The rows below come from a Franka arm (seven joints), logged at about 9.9 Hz.
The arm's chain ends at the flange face. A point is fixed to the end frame.
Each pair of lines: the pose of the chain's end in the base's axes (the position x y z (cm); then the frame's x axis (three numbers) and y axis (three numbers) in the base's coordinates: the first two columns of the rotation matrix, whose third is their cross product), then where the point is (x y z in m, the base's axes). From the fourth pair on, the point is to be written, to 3 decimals.
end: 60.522 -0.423 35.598 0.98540 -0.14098 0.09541 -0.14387 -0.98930 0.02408
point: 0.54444 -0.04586 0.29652
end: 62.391 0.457 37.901 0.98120 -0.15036 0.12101 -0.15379 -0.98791 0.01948
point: 0.56431 -0.03645 0.31795
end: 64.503 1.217 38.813 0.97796 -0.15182 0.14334 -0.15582 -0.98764 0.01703
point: 0.58676 -0.02882 0.32578
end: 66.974 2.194 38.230 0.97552 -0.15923 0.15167 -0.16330 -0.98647 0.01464
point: 0.612 -0.019 0.319
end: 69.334 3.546 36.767 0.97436 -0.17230 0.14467 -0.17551 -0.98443 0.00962
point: 0.634 -0.004 0.305
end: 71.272 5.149 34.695 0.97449 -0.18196 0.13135 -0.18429 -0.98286 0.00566
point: 0.653 0.013 0.285
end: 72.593 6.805 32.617 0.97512 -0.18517 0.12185 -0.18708 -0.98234 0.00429
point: 0.665 0.030 0.264
